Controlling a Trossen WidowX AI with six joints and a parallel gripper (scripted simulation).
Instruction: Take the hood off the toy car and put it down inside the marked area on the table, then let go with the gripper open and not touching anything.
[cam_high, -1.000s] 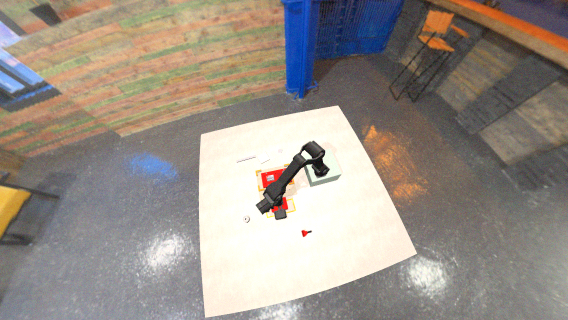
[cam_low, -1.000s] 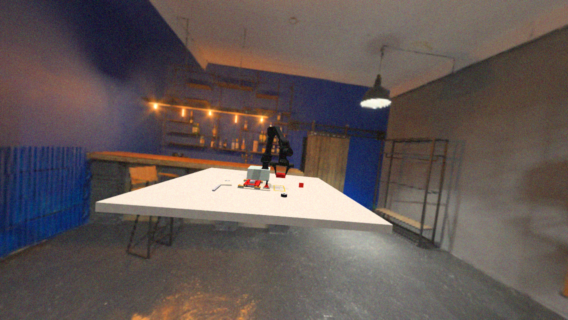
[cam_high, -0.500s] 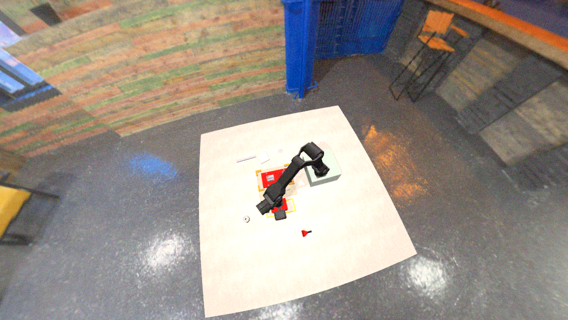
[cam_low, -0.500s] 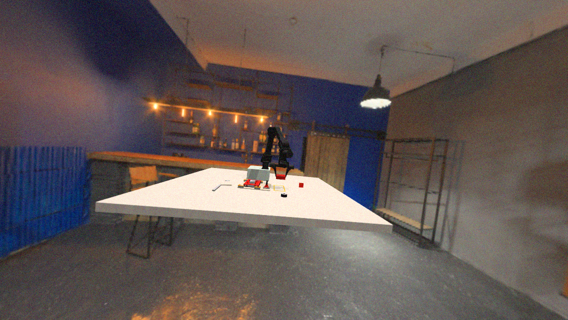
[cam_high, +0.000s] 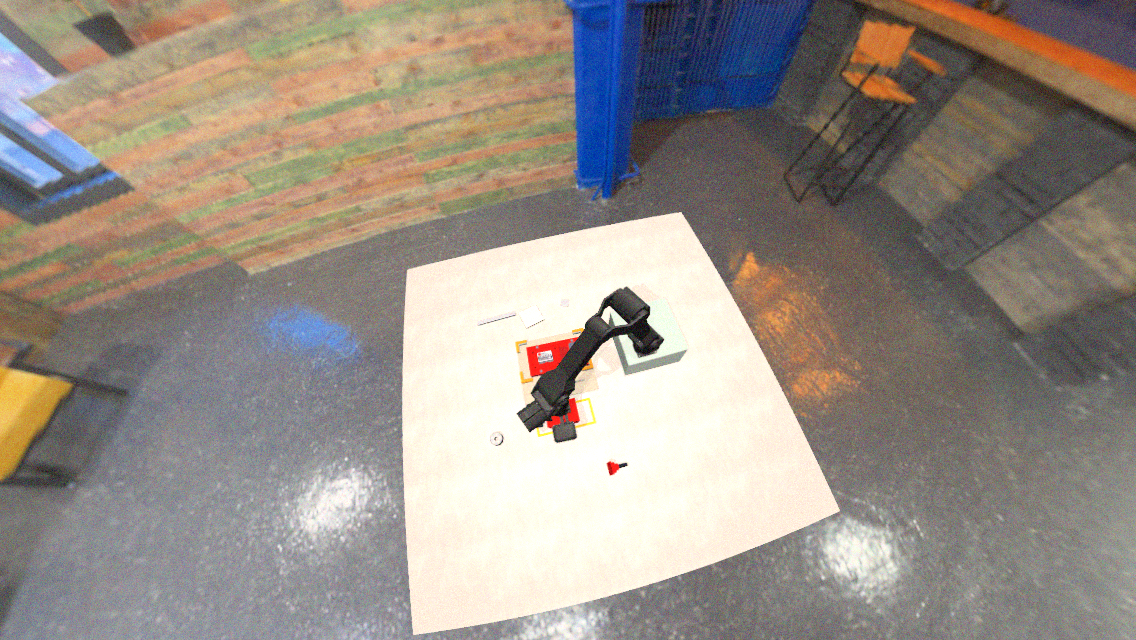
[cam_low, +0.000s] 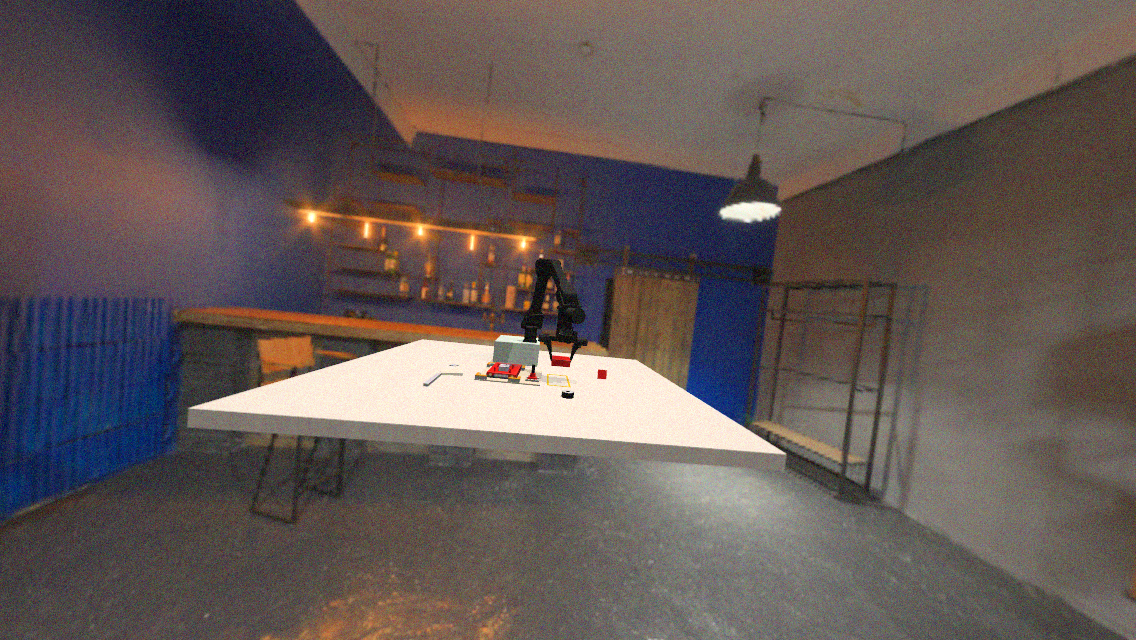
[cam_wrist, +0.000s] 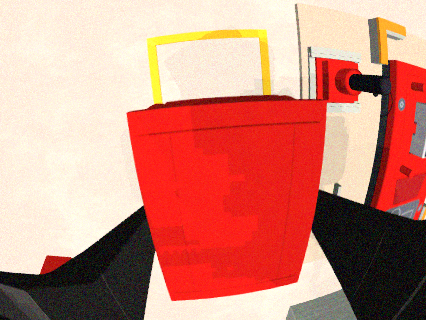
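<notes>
Right now the wheel axle is 100 mm to the right of my gripper tip, 50 mm ahead of it and 40 mm below it. Also, from my gripper tip: white square: 400 mm to the right, 70 mm below, 30 mm ahead; wheel: 220 mm ahead, 60 mm below, 20 mm to the left; hood: 10 mm above.
</notes>
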